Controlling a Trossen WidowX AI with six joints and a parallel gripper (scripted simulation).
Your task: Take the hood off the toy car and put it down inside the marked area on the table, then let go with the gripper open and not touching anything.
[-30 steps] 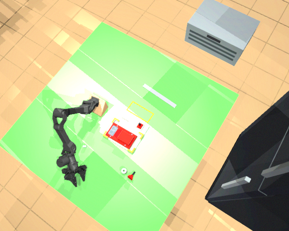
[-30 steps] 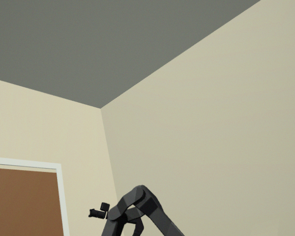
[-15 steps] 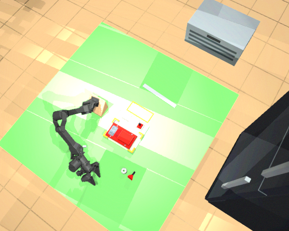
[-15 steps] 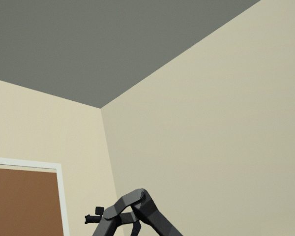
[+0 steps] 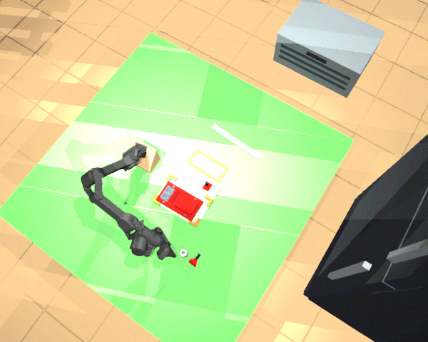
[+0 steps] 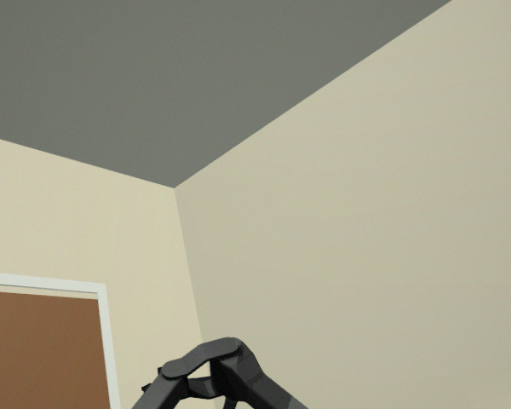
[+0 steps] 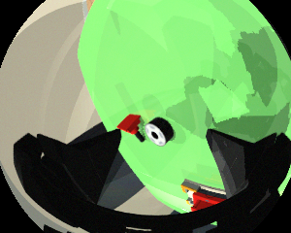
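Now: gripper tip 22 cm to the right of the red hood, 4 cm past it and 1 cm below it.
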